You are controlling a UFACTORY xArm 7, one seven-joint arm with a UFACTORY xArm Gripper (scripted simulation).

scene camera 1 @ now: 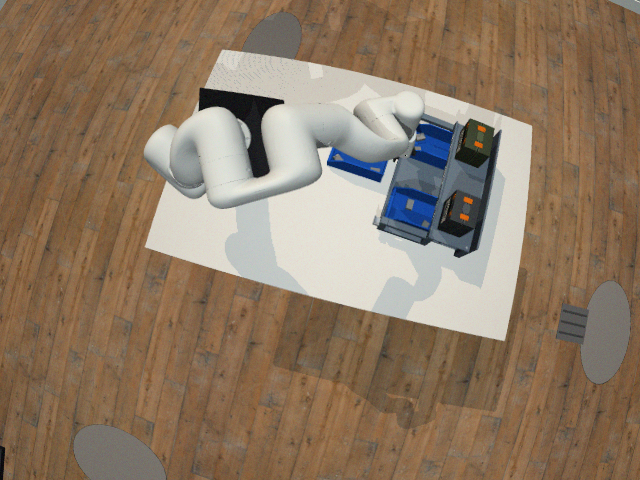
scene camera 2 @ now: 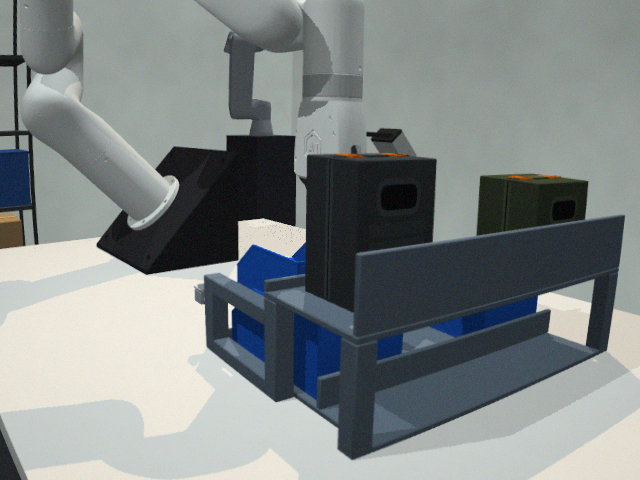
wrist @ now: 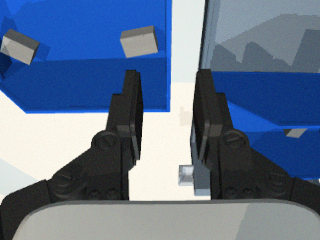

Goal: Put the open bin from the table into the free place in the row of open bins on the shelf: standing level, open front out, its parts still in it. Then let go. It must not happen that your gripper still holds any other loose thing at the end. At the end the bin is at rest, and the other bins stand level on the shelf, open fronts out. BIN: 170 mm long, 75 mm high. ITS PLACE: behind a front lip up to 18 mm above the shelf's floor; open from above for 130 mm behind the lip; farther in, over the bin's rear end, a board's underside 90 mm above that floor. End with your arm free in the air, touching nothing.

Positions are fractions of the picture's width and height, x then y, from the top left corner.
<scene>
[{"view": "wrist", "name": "my gripper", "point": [0.53, 0.37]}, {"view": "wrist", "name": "blue open bin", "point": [0.25, 0.26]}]
</scene>
